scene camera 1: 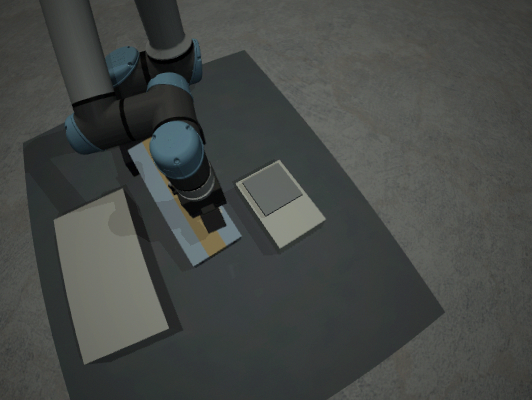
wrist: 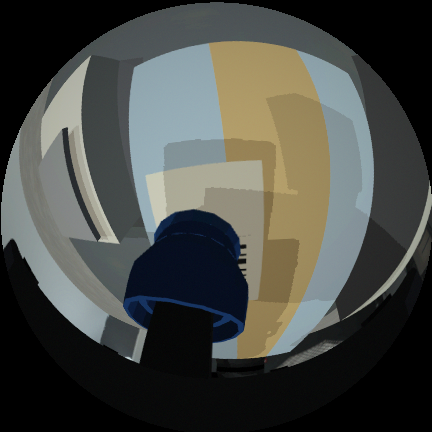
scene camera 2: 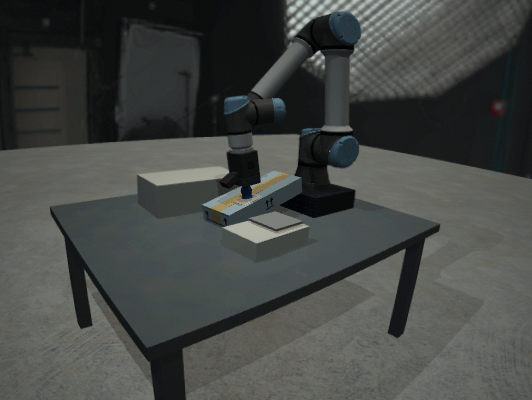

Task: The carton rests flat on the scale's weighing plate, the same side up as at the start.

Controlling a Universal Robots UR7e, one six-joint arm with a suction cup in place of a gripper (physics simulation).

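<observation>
There's a large cream block (scene camera 1: 119, 303) here and a cream scale (scene camera 1: 285, 213), and you'd also see my suction cup (wrist: 193, 261).
</observation>
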